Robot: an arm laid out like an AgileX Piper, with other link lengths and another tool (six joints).
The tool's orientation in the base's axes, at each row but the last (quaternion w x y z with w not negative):
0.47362, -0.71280, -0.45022, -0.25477
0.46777, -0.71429, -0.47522, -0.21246
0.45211, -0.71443, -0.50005, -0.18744
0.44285, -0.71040, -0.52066, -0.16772
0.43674, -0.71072, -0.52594, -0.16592
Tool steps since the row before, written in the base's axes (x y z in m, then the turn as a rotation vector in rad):
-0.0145, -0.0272, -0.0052, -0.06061, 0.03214, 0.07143
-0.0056, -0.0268, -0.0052, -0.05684, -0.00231, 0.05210
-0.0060, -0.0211, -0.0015, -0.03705, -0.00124, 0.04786
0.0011, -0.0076, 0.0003, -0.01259, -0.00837, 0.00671
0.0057, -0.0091, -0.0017, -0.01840, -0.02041, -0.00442
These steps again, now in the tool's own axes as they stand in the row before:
-0.0217, -0.0065, -0.0215, 0.04111, -0.09006, 0.00280
-0.0193, 0.0005, -0.0201, 0.01183, -0.07393, -0.01859
-0.0152, -0.0027, -0.0157, 0.01786, -0.05458, -0.01914
-0.0038, 0.0013, -0.0065, -0.00531, -0.01368, -0.00762
-0.0044, 0.0064, -0.0076, -0.02258, -0.01312, -0.00963

